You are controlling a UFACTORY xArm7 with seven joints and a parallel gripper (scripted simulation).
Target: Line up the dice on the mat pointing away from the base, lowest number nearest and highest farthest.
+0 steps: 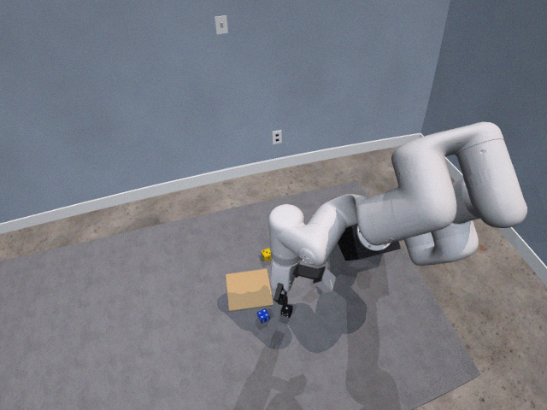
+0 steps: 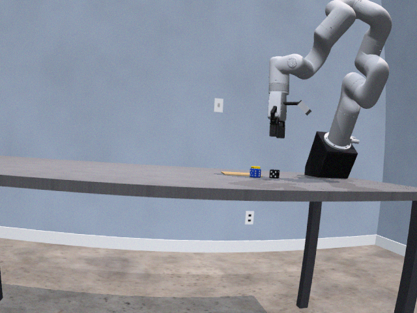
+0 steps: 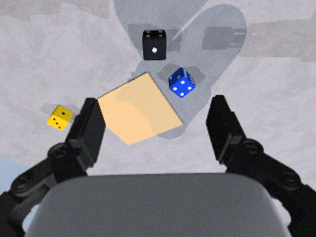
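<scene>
My hand is 140 mm above the black die. From my hand the other things lie so: tan mat 150 mm below, 110 mm ahead, 100 mm to the right; yellow die 220 mm to the right, 140 mm below, 40 mm ahead; blue die 140 mm below, 70 mm ahead, 10 mm to the left.
</scene>
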